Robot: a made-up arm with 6 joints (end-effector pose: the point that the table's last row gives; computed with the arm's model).
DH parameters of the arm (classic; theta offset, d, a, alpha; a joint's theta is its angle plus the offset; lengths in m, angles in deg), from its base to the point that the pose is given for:
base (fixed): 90 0.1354 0 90
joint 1: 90 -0.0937 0.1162 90
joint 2: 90 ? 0.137 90
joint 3: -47.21 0 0.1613 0
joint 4: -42.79 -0.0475 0.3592 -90
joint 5: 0 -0.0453 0.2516 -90
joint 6: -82.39 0 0.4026 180
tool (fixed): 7.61 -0.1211 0 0
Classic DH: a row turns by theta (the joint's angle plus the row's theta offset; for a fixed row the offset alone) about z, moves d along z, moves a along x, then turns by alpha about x.
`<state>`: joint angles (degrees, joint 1 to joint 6).
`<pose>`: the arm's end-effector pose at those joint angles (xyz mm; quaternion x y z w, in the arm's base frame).
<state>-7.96 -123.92 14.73 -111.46 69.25 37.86</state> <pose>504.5 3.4 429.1 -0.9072 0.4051 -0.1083 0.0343</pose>
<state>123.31 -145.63 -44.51 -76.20 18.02 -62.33</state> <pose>130.8 -130.3 95.5 -0.3105 0.2843 0.8351 0.3540</pose>
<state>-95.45 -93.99 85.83 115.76 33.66 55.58</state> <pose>403.0 -105.5 -887.6 0.7968 -0.3305 -0.3683 0.3467</pose>
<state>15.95 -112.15 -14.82 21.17 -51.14 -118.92</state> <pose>85.7 -363.1 300.1 -0.7173 -0.1767 0.2260 0.6350</pose>
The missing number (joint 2, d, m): 0.2335
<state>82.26 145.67 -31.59 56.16 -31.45 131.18</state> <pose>-200.6 -15.3 -725.0 -0.2899 0.4691 0.1795 0.8147</pose>
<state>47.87 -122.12 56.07 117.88 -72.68 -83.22</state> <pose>-64.0 114.6 969.3 0.9361 -0.2395 -0.0411 0.2542</pose>
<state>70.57 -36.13 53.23 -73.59 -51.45 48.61</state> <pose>-146.3 -658.0 -247.3 0.1913 0.0853 -0.6936 0.6893</pose>
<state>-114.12 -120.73 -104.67 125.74 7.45 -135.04</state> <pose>133.0 125.0 303.3 0.4979 -0.3187 -0.4525 0.6677</pose>
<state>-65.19 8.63 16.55 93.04 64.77 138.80</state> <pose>646.7 -504.9 -36.4 -0.6874 0.3218 -0.4309 0.4881</pose>
